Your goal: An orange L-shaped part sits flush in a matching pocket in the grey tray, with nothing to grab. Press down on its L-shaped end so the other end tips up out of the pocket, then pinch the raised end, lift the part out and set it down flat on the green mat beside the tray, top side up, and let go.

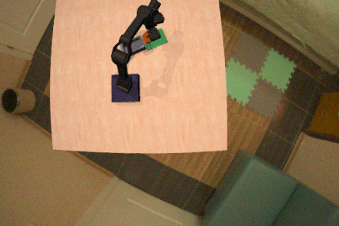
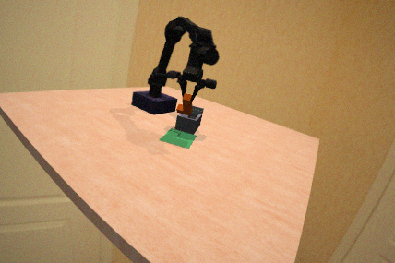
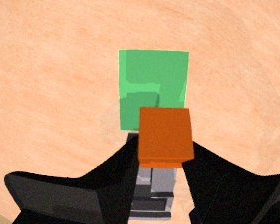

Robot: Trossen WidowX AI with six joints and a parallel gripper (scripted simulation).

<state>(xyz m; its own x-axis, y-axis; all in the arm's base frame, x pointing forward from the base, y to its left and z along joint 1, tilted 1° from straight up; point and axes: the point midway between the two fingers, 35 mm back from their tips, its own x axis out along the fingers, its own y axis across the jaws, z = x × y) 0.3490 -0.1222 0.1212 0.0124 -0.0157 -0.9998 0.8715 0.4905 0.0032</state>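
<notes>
My gripper tip is now 17 cm above the green mat and 1 cm to the left of it. Also, from my gripper tip: orange L-shaped part 3 cm below, 3 cm behind, 2 cm to the left.
</notes>
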